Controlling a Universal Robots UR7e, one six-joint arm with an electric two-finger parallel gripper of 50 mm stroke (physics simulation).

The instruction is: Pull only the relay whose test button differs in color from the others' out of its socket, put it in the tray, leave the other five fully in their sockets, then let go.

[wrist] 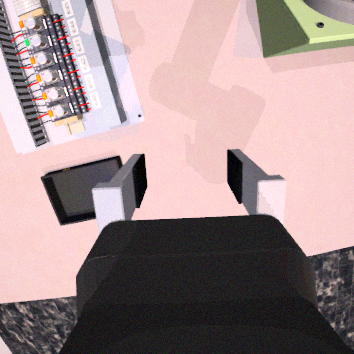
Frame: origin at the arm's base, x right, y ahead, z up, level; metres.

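Seen in the pictures: gripper, fingertip midpoint: (186, 167).
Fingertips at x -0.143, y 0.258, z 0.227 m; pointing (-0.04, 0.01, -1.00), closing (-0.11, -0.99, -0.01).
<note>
A point is followed by its place in that frame.
Several relays stand in a slanting row on a panel (107, 121) {x -0.130, y 0.387, z -0.069 m} at the upper left. The relay (37, 41) {x 0.021, y 0.472, z -0.063 m} with a green test button (27, 43) {x 0.022, y 0.489, z -0.062 m} is second from the top of the row. The others, such as the top relay (34, 23) {x 0.050, y 0.471, z -0.066 m} and the bottom relay (59, 111) {x -0.098, y 0.464, z -0.064 m}, have orange buttons. All appear seated in their sockets, though they are small here. The black tray (75, 192) {x -0.268, y 0.510, z -0.128 m} lies below the panel, with nothing seen in it; its right part is hidden behind the left finger. My gripper (186, 167) {x -0.143, y 0.258, z 0.227 m} is open and empty, to the right of the tray and well away from the relays.
A slotted grey wire duct (25, 95) {x -0.056, y 0.539, z -0.100 m} runs left of the relays, with red and black wires between. Another dark duct (111, 75) {x -0.054, y 0.373, z -0.109 m} runs along the panel's right side. A green block-like fixture (282, 37) {x -0.047, y 0.098, z -0.024 m} with a round grey part stands at the upper right. The pink table's edge crosses low in the view.
</note>
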